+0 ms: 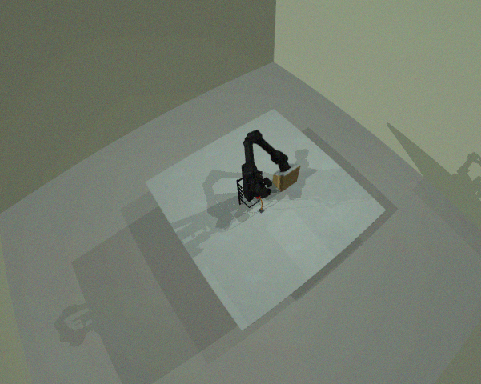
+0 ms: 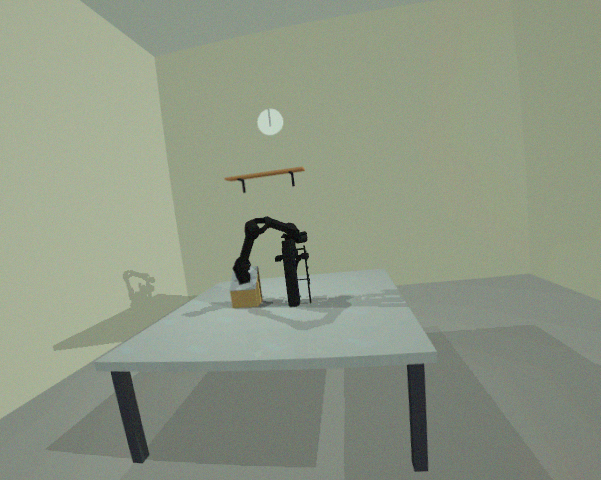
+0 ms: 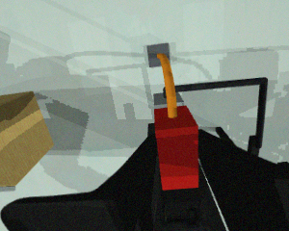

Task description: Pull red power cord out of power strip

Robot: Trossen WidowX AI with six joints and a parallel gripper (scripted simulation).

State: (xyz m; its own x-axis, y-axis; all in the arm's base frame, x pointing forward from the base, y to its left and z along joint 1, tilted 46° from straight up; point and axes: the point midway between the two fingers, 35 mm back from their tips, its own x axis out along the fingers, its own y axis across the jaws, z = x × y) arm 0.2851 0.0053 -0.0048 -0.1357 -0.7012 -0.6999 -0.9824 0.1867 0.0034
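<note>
My gripper tip is now 30 mm to the left of the red plug. Round my gripper tip: grey block: 160 mm below, 40 mm to the left, 10 mm ahead.
</note>
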